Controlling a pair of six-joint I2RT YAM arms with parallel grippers.
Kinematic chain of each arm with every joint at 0, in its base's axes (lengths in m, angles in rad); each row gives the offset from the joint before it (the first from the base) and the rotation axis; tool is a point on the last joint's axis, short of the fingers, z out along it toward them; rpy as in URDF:
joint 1: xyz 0 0 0.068 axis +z
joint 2: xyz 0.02 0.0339 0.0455 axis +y
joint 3: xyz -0.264 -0.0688 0 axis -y
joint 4: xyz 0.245 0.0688 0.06 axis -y
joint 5: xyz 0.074 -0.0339 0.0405 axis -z
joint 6: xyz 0.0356 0 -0.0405 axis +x
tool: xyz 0 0 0 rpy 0 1.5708 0
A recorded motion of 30 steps. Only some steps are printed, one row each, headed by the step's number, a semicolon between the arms.
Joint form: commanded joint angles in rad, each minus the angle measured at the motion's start. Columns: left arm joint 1, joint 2, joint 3, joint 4, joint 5, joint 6; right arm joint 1, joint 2, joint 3, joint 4, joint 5, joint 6.
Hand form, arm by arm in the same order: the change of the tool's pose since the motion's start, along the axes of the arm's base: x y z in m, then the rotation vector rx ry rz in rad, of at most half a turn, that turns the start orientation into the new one. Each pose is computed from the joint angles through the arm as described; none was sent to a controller.
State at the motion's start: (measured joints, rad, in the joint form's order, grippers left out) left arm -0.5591 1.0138 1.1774 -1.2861 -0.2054 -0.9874; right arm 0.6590 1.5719 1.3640 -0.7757 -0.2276 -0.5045
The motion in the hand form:
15: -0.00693 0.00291 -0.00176 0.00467 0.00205 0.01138; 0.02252 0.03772 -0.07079 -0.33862 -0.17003 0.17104
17: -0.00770 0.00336 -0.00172 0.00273 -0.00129 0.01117; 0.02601 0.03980 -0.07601 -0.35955 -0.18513 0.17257
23: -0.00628 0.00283 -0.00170 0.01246 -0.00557 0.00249; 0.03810 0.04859 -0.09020 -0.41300 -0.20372 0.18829
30: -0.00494 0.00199 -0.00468 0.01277 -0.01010 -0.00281; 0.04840 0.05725 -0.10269 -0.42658 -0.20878 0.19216
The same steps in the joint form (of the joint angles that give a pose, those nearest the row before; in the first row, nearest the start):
15: -0.0107 -0.0256 -0.0161 -0.0177 -0.0121 -0.0191; 0.0681 0.2161 -0.0135 0.1167 0.2672 -0.2765
17: -0.0110 -0.0303 -0.0185 -0.0162 -0.0123 -0.0191; 0.0681 0.2351 -0.0112 0.1333 0.2889 -0.2905
23: -0.0101 -0.0255 -0.0171 -0.0117 -0.0176 -0.0057; 0.0681 0.3080 0.0280 0.1501 0.3301 -0.3274
30: -0.0100 -0.0266 -0.0313 0.0066 -0.0177 0.0005; 0.0681 0.3709 0.0630 0.1742 0.3409 -0.3368

